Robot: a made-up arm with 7 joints.
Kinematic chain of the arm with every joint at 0, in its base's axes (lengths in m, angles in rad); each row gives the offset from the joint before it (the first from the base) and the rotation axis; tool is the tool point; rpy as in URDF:
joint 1: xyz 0 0 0.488 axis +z
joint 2: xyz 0 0 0 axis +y
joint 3: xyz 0 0 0.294 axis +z
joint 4: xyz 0.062 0 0 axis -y
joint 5: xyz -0.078 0 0.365 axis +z
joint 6: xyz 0 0 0 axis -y
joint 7: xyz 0.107 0 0 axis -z
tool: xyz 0 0 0 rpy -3.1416 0 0
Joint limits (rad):
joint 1: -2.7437..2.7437
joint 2: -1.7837..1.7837
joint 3: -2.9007..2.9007
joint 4: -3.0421..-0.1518
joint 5: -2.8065..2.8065
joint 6: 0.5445..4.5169
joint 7: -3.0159..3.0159
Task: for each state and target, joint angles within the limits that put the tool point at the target. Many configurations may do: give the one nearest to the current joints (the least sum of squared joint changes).
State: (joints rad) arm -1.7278 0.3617 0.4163 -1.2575 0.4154 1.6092 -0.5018
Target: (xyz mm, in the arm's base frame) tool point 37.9 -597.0 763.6
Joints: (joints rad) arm -1.8173 0.2168 0.3482 -1.5196 0.4132 1.5262 -0.5018
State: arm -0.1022 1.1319 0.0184 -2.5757 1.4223 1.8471 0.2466
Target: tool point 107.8 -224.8 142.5
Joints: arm -0.2579 1.1095 -0.3726 -2.4462 1.4161 1.9389 0.2466
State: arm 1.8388 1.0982 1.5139 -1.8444 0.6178 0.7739 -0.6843
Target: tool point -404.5 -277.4 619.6
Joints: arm 2.3596 0.9977 1.6116 -1.9512 0.6291 0.8572 -0.6843
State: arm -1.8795 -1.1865 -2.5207 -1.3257 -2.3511 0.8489 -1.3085
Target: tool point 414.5 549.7 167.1
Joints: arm -2.3341 -1.5780 -2.7769 -0.8471 -2.4175 1.0142 -1.3085
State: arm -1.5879 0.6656 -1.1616 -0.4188 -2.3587 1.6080 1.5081
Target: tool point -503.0 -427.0 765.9
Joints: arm -1.7540 0.7388 -1.1834 -1.1181 -2.3988 1.8421 1.5081
